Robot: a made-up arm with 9 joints. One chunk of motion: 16 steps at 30 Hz.
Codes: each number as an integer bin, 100 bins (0 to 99) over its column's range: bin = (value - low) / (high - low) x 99, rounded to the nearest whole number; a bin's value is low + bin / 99 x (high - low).
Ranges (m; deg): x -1.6..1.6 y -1.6..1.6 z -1.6..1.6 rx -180..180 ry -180..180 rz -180..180
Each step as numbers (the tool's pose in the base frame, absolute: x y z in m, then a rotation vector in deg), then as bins.
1 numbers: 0.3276 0.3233 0.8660 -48.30 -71.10 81.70
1 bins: 60 60 76 36 30 72
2 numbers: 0.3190 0.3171 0.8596 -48.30 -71.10 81.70
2 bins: 59 59 76 36 30 72
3 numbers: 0.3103 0.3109 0.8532 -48.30 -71.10 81.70
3 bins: 59 59 76 36 30 72
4 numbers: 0.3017 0.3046 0.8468 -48.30 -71.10 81.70
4 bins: 59 59 76 36 30 72
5 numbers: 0.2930 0.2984 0.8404 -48.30 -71.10 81.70
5 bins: 59 59 75 36 30 72
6 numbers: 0.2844 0.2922 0.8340 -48.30 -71.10 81.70
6 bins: 58 59 75 36 30 72
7 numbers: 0.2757 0.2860 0.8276 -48.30 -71.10 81.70
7 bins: 58 58 75 36 30 72
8 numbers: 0.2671 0.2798 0.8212 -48.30 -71.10 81.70
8 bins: 58 58 75 36 30 72
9 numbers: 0.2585 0.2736 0.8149 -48.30 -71.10 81.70
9 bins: 57 58 75 36 30 72
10 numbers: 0.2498 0.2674 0.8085 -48.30 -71.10 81.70
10 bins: 57 58 75 36 30 72
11 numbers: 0.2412 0.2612 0.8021 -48.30 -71.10 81.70
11 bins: 57 58 74 36 30 72
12 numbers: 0.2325 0.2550 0.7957 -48.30 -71.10 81.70
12 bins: 57 57 74 36 30 72
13 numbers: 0.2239 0.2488 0.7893 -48.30 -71.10 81.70
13 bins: 56 57 74 36 30 72
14 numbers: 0.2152 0.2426 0.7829 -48.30 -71.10 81.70
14 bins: 56 57 74 36 30 72
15 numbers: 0.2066 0.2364 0.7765 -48.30 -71.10 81.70
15 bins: 56 57 74 36 30 72
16 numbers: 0.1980 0.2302 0.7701 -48.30 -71.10 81.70
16 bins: 56 57 73 36 30 72
